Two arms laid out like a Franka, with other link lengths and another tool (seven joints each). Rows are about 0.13 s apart.
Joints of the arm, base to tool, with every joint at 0 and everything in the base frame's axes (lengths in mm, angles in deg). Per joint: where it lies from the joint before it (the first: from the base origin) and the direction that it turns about. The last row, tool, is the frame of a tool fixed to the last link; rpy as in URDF.
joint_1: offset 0 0 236.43 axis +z
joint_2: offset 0 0 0 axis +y
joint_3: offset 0 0 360.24 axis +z
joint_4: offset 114.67 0 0 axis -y
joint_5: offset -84.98 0 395.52 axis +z
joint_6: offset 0 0 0 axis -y
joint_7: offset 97.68 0 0 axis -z
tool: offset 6 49 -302.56 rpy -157 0 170.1
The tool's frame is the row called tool.
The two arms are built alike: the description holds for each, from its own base.
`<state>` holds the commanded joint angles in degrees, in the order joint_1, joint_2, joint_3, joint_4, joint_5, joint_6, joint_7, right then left.
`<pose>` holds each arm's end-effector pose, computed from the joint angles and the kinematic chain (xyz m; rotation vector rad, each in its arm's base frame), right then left.
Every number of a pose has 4 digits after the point. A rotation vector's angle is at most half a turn.
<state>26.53 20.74 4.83 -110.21 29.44 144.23 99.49 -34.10 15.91 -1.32 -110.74 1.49 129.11 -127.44</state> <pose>0.6747 0.4314 0.0786 -1.8969 -1.7219 -0.1028 0.5138 -0.3902 0.0833 -1.8347 2.1351 -0.4911</pose>
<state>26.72 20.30 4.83 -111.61 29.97 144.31 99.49 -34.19 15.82 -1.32 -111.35 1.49 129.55 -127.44</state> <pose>0.6648 0.4292 0.0713 -1.8971 -1.7097 -0.0852 0.5111 -0.3896 0.0802 -1.8333 2.1376 -0.4897</pose>
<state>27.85 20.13 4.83 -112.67 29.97 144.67 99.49 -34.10 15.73 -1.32 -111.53 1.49 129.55 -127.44</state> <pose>0.6510 0.4380 0.0644 -1.8849 -1.7239 -0.0651 0.5107 -0.3881 0.0799 -1.8351 2.1367 -0.4872</pose>
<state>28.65 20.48 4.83 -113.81 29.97 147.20 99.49 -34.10 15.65 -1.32 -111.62 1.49 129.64 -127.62</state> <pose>0.6486 0.4409 0.0562 -1.8964 -1.7354 -0.0781 0.5107 -0.3882 0.0802 -1.8380 2.1329 -0.4885</pose>
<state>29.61 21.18 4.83 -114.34 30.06 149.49 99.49 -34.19 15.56 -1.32 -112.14 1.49 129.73 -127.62</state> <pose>0.6468 0.4478 0.0485 -1.9025 -1.7485 -0.0919 0.5071 -0.3870 0.0774 -1.8376 2.1373 -0.4810</pose>
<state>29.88 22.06 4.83 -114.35 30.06 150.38 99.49 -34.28 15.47 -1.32 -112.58 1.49 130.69 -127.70</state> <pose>0.6464 0.4490 0.0392 -1.9071 -1.7496 -0.0887 0.5077 -0.3889 0.0762 -1.8352 2.1331 -0.4954</pose>
